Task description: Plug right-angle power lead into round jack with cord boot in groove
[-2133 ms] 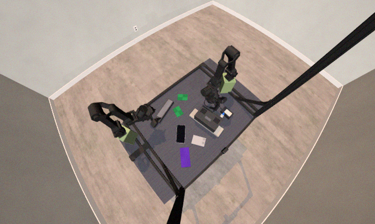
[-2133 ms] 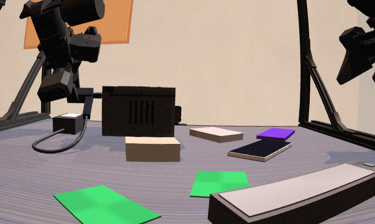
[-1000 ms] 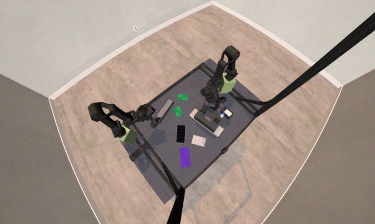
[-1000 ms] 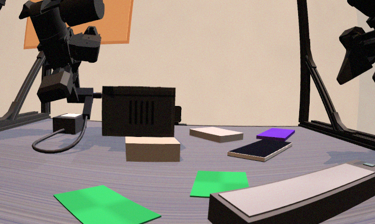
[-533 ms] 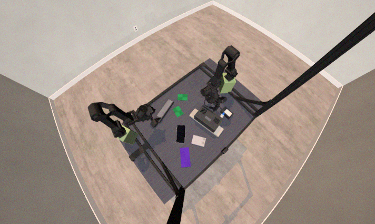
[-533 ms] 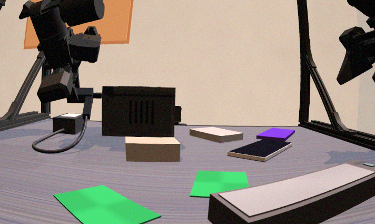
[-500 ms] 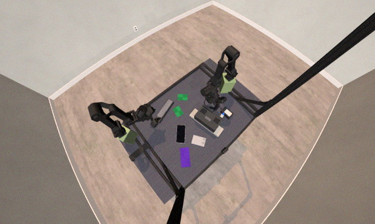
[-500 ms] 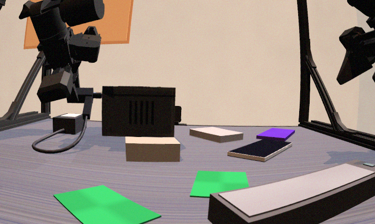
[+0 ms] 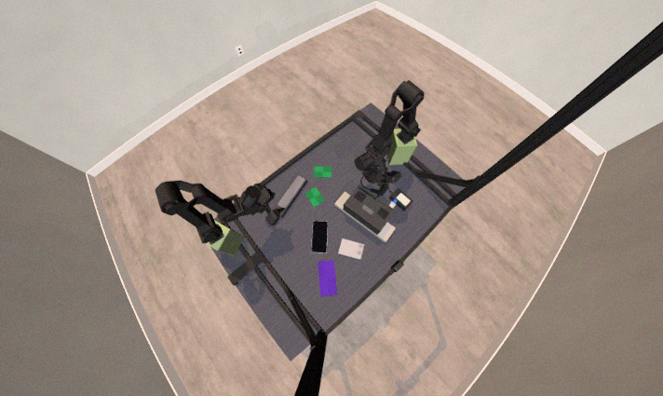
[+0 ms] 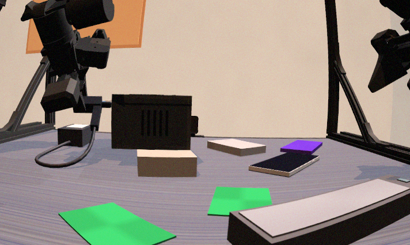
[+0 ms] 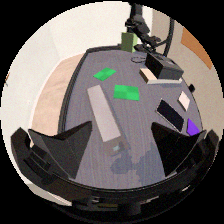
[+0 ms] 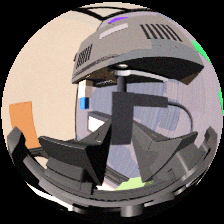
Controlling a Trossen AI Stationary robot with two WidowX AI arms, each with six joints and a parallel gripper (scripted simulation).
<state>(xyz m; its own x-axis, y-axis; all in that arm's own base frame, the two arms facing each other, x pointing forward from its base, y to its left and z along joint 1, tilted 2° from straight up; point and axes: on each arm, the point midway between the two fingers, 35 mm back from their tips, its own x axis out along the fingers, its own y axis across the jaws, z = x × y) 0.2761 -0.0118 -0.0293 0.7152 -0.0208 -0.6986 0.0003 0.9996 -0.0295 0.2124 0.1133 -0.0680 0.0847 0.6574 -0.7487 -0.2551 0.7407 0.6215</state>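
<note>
The black right-angle plug is 20 mm behind my right hand, 20 mm to the left of it and 30 mm below it. Also, from my right hand: block: 70 mm behind, 140 mm to the left, 100 mm below.
</note>
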